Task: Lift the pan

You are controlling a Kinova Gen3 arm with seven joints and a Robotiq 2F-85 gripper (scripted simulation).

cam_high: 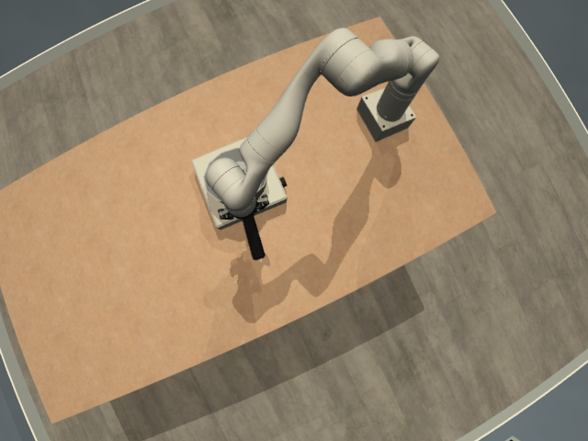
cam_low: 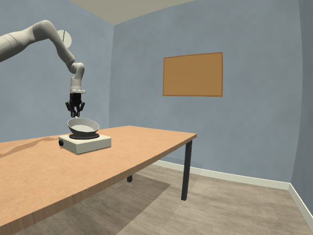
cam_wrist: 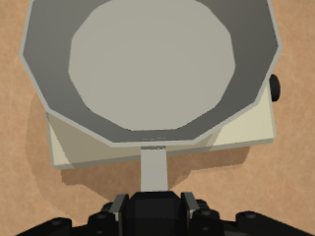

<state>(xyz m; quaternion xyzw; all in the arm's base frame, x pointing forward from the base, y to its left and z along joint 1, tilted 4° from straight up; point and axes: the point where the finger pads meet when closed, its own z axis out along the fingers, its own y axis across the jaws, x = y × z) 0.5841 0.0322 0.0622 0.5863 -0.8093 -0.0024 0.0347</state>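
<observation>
The grey pan lies 6 cm to the right of my hand, 4 cm below it and 2 cm behind it. Round my hand: hot plate: 16 cm below, 13 cm to the right, 6 cm behind.
</observation>
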